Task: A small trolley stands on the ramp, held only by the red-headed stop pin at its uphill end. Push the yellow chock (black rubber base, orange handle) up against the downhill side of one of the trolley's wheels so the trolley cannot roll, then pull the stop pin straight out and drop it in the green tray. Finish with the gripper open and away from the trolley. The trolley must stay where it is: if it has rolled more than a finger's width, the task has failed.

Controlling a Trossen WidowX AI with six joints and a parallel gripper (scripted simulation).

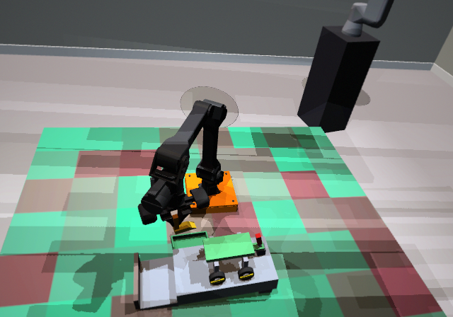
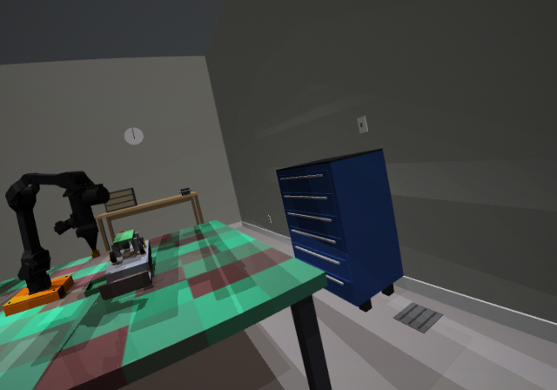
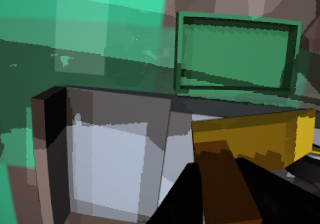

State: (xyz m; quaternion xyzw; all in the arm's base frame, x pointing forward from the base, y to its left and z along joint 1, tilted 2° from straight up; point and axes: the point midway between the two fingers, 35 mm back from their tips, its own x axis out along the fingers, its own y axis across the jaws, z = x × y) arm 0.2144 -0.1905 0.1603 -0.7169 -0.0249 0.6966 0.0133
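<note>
Now: gripper tip 110 mm short of the red-headed stop pin, 220 mm to the right of it and 30 mm above it. Also, from my gripper tip: green tray (20 mm behind, 60 mm to the left, 160 mm below); trolley (110 mm ahead, 120 mm to the left, 50 mm below); yellow chock (20 mm to the left, 10 mm below).
</note>
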